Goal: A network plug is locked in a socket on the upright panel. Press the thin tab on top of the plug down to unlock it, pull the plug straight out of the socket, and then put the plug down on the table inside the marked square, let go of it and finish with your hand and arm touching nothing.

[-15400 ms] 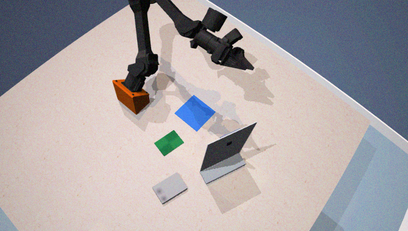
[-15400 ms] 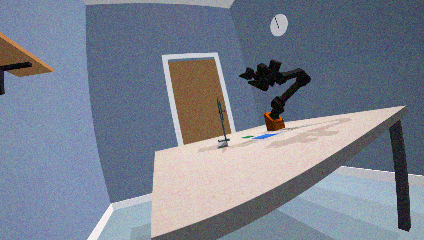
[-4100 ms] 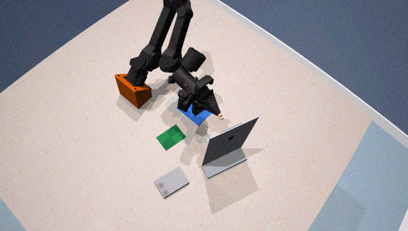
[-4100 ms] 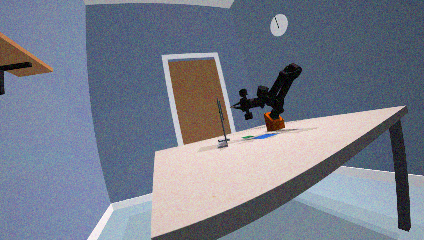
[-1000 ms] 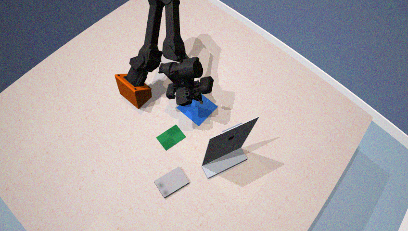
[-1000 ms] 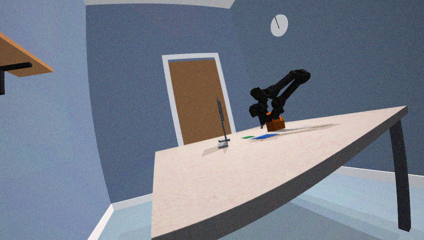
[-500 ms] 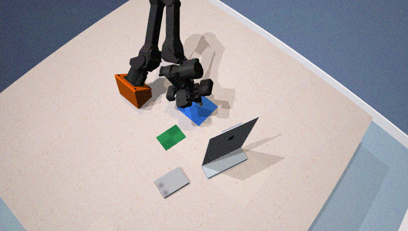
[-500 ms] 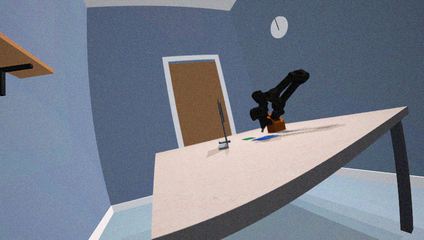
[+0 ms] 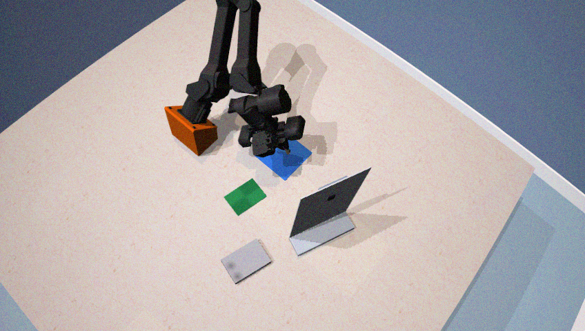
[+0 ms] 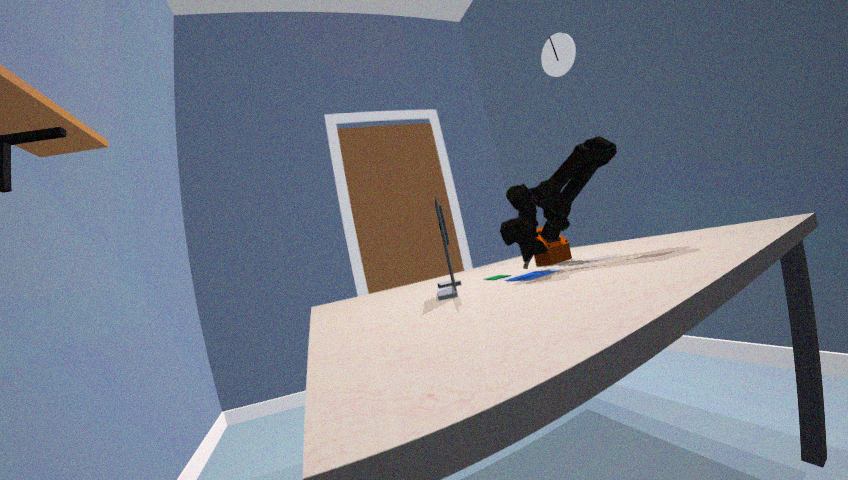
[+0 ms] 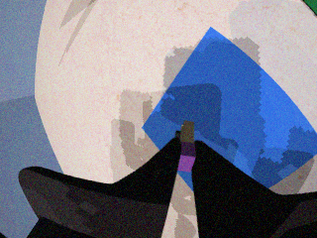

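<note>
My gripper tip is now 40 mm above the blue marked square and 10 mm past it. The rest, counted from my gripper tip: purple network plug (right at my gripper tip); green square (170 mm to the right, 40 mm below); upright grey panel (210 mm ahead, 100 mm to the right, 80 mm above).
</note>
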